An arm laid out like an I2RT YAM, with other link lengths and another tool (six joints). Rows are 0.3 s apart.
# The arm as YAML. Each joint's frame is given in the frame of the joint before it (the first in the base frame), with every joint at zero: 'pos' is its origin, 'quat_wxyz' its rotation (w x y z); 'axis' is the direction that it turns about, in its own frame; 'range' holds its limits. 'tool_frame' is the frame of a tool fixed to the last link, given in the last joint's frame.
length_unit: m
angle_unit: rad
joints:
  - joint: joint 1
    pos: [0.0, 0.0, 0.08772]
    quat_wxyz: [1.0, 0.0, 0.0, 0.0]
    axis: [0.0, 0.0, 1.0]
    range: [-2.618, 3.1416]
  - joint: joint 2
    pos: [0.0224, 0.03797, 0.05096]
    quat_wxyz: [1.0, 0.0, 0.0, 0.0]
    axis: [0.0, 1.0, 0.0]
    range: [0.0, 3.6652]
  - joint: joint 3
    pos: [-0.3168, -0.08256, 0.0]
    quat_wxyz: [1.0, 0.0, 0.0, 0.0]
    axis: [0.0, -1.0, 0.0]
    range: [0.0, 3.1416]
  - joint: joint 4
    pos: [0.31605, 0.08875, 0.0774]
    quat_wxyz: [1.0, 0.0, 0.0, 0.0]
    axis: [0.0, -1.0, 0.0]
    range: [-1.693, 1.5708]
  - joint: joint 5
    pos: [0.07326, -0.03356, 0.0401]
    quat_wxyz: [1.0, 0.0, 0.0, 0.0]
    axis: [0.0, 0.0, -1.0]
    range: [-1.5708, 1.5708]
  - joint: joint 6
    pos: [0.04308, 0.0, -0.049]
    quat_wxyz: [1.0, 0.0, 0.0, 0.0]
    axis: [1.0, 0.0, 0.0]
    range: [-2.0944, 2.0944]
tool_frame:
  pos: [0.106, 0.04, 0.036]
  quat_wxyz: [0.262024, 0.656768, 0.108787, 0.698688]
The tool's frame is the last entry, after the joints.
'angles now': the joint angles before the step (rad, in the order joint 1, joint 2, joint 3, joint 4, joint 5, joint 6). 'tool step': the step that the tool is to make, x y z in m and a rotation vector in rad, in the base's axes. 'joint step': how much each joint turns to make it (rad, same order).
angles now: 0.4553 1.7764 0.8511 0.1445 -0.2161 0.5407
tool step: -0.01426 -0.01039 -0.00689 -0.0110 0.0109 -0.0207
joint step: 0.0003 -0.0367 -0.0618 0.0128 0.0184 0.0115
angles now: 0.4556 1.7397 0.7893 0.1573 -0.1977 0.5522
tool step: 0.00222 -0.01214 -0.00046 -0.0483 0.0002 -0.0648
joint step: 0.0000 -0.0211 -0.0052 -0.0346 0.0762 0.0167
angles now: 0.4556 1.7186 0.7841 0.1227 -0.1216 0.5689
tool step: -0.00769 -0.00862 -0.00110 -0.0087 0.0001 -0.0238
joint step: -0.0015 -0.0310 -0.0370 0.0033 0.0210 0.0110
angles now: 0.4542 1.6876 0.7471 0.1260 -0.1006 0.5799
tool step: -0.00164 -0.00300 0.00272 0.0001 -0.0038 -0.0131
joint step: -0.0001 -0.0157 -0.0095 -0.0020 0.0101 0.0084
